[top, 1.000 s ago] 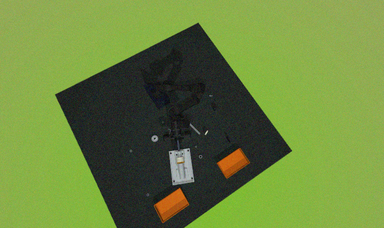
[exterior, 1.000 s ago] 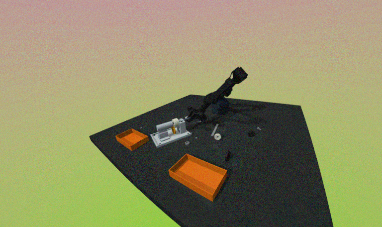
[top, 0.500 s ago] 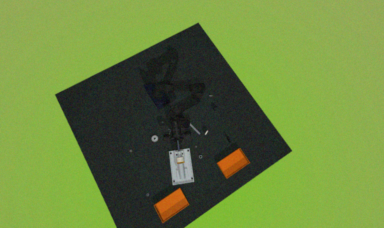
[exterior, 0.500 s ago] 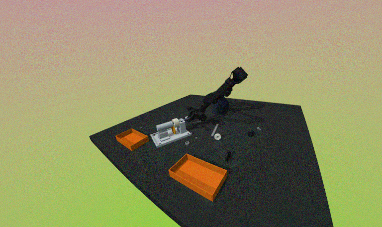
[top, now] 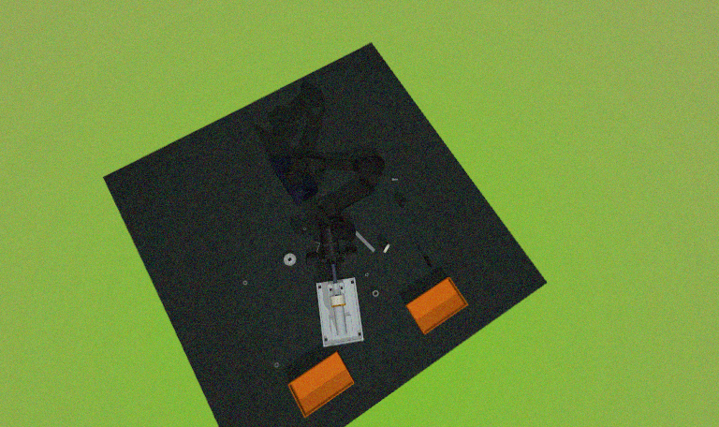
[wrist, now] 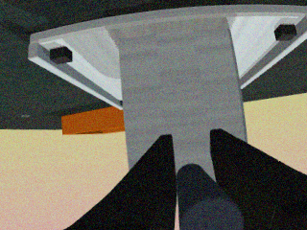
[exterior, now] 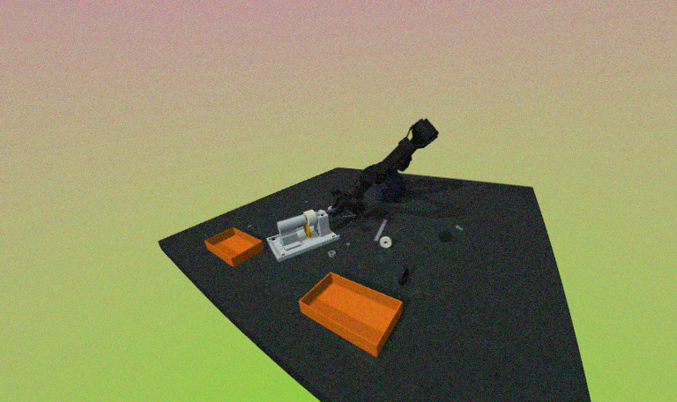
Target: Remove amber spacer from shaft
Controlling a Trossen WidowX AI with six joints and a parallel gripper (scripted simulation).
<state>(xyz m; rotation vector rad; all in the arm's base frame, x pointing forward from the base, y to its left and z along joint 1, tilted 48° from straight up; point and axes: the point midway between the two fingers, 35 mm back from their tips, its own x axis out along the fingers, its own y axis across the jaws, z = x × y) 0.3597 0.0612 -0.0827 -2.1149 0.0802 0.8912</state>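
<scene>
My gripper tip is now 100 mm short of the amber spacer, 40 mm to the left of it and 30 mm above it. Round my gripper tip: baseplate 120 mm ahead, 50 mm to the right, 10 mm below; grey bar 160 mm to the left, 90 mm behind, 60 mm below; dark shaft 30 mm ahead, 20 mm above, 10 mm to the right.
</scene>
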